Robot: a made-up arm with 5 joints.
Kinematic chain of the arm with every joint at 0, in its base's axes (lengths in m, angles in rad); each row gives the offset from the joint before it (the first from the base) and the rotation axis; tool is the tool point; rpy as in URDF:
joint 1: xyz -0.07 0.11 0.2 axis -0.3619 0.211 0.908
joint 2: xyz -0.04 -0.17 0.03 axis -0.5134 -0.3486 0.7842
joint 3: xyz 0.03 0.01 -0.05 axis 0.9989 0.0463 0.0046
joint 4: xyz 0 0.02 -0.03 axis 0.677 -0.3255 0.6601
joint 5: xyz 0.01 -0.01 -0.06 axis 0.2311 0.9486 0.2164
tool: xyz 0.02 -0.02 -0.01 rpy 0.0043 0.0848 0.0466
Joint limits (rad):
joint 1: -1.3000..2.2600
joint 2: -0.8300..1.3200
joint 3: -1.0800..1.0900
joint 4: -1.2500..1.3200
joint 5: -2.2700..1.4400
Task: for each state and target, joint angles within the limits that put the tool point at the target. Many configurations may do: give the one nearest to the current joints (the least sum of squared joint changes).
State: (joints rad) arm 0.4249 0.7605 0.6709 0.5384 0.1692
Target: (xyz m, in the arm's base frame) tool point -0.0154 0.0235 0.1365
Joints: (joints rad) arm 0.9895 0.9539 0.9189 0.5313 -0.0606
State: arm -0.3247 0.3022 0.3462 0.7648 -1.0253
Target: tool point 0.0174 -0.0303 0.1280
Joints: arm 0.3907 0.5869 -0.0187 0.5207 -1.1854
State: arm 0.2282 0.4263 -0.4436 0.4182 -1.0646
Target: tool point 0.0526 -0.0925 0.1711
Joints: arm 0.4396 0.1710 -0.9229 0.1410 -0.6983
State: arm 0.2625 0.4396 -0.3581 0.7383 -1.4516
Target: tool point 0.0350 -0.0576 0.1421
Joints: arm 0.4145 0.3746 -0.5560 0.6337 -1.4180
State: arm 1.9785 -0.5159 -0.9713 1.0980 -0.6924
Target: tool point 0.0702 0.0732 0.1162
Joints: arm 1.6892 -0.6972 -0.6090 1.3200 -0.5254
